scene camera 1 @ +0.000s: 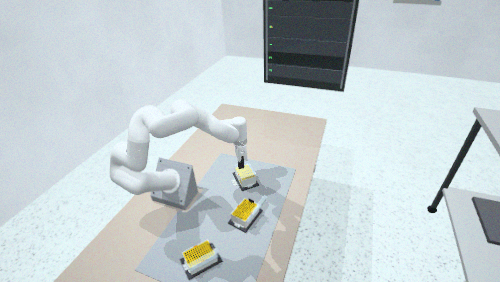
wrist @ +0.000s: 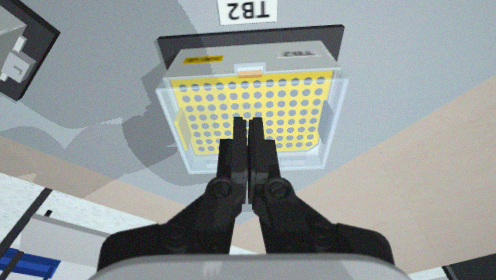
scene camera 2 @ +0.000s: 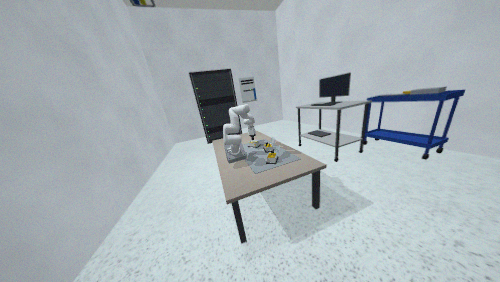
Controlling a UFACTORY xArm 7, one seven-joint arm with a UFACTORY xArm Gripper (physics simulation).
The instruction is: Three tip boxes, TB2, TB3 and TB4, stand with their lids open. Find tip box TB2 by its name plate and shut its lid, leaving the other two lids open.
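Frame: origin at the arm's base, x ahead, y left, z up, level; millimetres.
Seen in the pictures: gripper, fingertip midpoint: (scene camera 1: 241, 167) (wrist: 246, 135) (scene camera 2: 252, 139); arm's base at its link origin: (scene camera 1: 170, 180) (scene camera 2: 234, 149).
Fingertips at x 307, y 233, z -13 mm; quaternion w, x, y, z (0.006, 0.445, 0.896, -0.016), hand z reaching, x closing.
Offsets run from my fingertips to a thing's top centre. "spot": to the spot under its first point. Level surfaces: height alone.
Tip box TB2 {dy +9, dx +4, dz -23 mm} (scene camera 1: 246, 176) (scene camera 2: 255, 144) (wrist: 260, 57) is the far box; its name plate {spot: dy -29, dx -36, dz -98 mm} (wrist: 248, 10) reads TB2, upside down, in the wrist view. Its clear lid {spot: dy +54, dx -35, dz -22 mm} (wrist: 336, 122) lies over the yellow tip rack and looks down or nearly down; a small gap at the front cannot be ruled out. My gripper (scene camera 1: 241, 166) (scene camera 2: 252, 138) (wrist: 246, 135) is shut and empty, with its tips over the lid; contact is not clear. The middle box {dy -230, dx +115, dz -25 mm} (scene camera 1: 245, 211) (scene camera 2: 268, 148) has its clear lid raised. The near box {dy -514, dx +24, dz -25 mm} (scene camera 1: 200, 255) (scene camera 2: 272, 158) shows its rack; its lid is hard to make out.
The boxes stand on a grey mat {dz -100 mm} (scene camera 1: 170, 252) on the brown table {dz -103 mm} (scene camera 1: 300, 132) (scene camera 2: 245, 182). The corner of a neighbouring box {spot: dy -161, dx +126, dz -83 mm} (wrist: 17, 67) shows at the left in the wrist view. A grey workbench (scene camera 2: 332, 106) and a blue cart (scene camera 2: 417, 96) stand away to the right.
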